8 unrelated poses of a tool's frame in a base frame.
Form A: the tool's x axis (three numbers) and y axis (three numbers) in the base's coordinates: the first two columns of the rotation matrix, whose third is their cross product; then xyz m.
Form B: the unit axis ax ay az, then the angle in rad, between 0 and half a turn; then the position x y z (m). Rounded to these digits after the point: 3 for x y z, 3 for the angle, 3 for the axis.
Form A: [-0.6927, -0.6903, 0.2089, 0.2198, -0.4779, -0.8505, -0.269, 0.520, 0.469]
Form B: [-0.286, 0.446, -0.848, 2.575, -0.269, 0.520, 0.469]
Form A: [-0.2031, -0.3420, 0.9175, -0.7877, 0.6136, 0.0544, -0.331, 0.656, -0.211]
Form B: [0.440, -0.861, 0.256, 2.085, -0.331, 0.656, -0.211]
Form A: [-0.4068, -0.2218, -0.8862, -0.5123, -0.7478, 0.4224, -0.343, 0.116, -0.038]
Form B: [-0.539, 0.344, 0.769, 2.952, -0.343, 0.116, -0.038]
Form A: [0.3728, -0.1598, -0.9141, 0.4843, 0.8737, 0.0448, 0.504, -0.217, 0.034]
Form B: [0.267, 0.902, -0.341, 1.240, 0.504, -0.217, 0.034]
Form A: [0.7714, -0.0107, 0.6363, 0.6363, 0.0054, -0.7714, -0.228, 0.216, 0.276]
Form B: [-0.891, -0.318, -0.325, 1.677, -0.228, 0.216, 0.276]
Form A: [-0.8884, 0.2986, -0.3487, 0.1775, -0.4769, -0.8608, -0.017, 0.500, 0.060]
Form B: [-0.234, -0.510, 0.828, 3.068, -0.017, 0.500, 0.060]
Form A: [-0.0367, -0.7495, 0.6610, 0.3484, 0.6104, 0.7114, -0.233, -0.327, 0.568]
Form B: [0.229, -0.802, -0.551, 1.665, -0.233, -0.327, 0.568]
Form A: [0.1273, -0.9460, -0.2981, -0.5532, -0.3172, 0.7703, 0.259, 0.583, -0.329]
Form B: [0.731, -0.546, -0.408, 2.640, 0.259, 0.583, -0.329]
